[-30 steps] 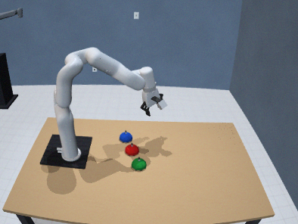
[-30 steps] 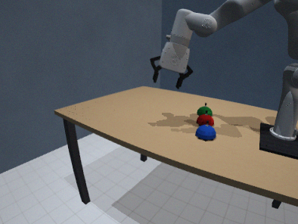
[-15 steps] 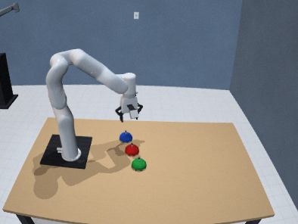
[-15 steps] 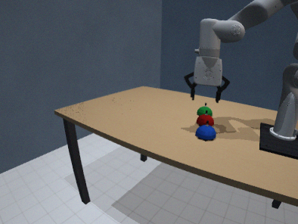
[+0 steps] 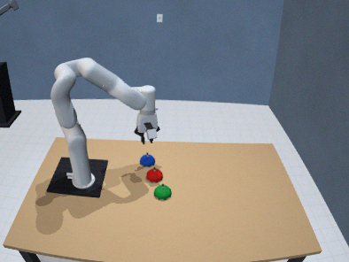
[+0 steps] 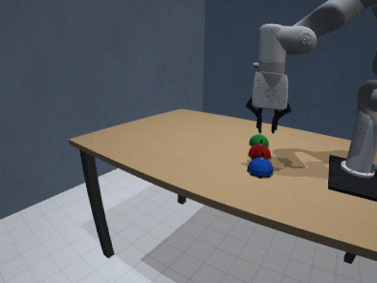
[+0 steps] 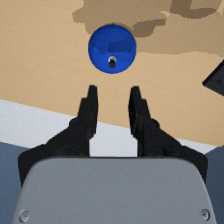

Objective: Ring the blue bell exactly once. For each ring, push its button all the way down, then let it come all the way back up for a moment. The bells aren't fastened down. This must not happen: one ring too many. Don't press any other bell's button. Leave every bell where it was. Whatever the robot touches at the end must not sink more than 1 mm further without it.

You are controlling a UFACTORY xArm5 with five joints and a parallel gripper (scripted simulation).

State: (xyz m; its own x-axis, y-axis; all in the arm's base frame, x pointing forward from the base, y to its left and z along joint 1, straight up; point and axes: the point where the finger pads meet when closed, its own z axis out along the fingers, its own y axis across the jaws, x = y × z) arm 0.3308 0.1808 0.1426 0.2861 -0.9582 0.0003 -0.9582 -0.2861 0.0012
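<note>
Right now my hand is 11 cm above the blue bell. Round my hand: red bell 12 cm to the right, 11 cm below, 4 cm ahead; then green bell 25 cm to the right, 11 cm below, 8 cm ahead.
</note>
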